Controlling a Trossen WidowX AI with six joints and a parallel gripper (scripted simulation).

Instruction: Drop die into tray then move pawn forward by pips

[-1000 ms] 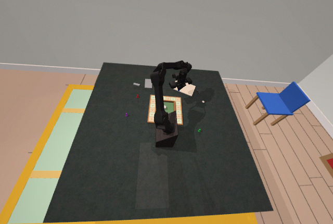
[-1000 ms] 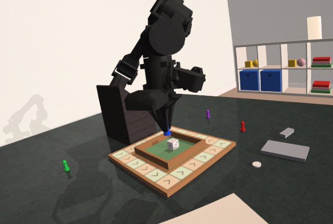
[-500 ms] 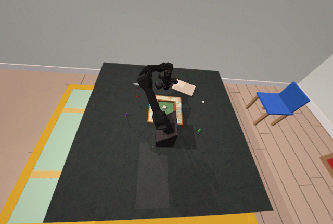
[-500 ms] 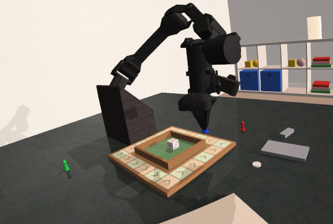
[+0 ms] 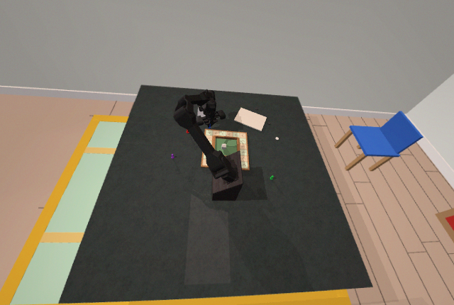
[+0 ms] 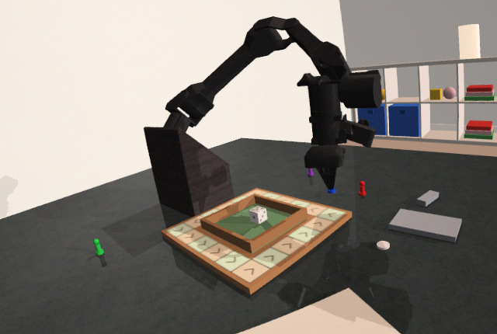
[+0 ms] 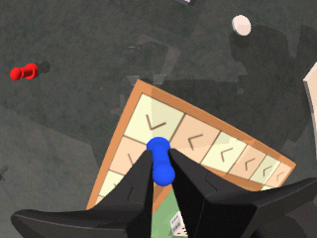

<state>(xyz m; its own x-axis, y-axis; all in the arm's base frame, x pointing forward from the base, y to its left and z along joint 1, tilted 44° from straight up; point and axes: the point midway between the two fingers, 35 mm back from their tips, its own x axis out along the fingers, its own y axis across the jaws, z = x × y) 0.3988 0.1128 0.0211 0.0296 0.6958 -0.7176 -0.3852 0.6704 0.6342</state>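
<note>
Right now my gripper tip is 12 cm past the white die, 9 cm to the left of it and 4 cm above it. Round my gripper tip: dice tray (12 cm behind, 10 cm to the right, 6 cm below); red pawn (1 cm ahead, 14 cm to the left, 6 cm below); blue pawn (1 cm above).
</note>
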